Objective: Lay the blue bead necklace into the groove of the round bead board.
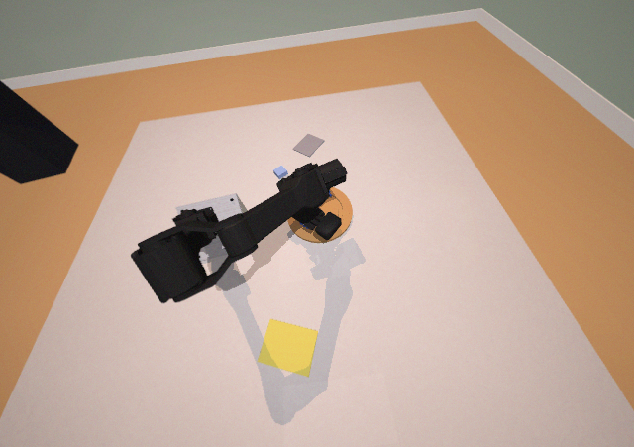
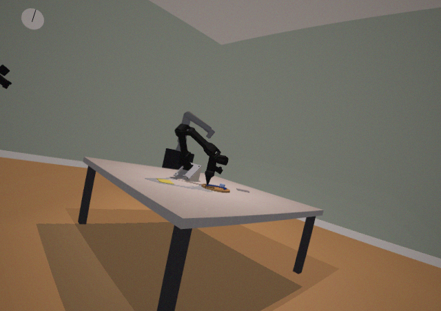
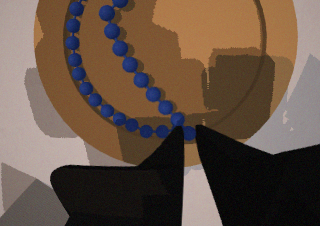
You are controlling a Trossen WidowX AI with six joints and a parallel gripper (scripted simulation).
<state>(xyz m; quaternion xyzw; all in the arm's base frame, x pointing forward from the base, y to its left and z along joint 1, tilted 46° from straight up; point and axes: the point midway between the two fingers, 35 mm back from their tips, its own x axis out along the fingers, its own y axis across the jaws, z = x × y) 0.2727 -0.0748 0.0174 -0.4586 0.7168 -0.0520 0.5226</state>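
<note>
Now: gripper tip 5 cm to the right of the round bead board, 4 cm short of it and 1 cm above it. The rest, counted from my gripper tip: yellow square patch: 28 cm to the right, 12 cm behind, 2 cm below; then flat grey tile: 35 cm to the left, 8 cm ahead, 2 cm below; then light blue cube: 24 cm to the left, 5 cm behind, 1 cm below.
</note>
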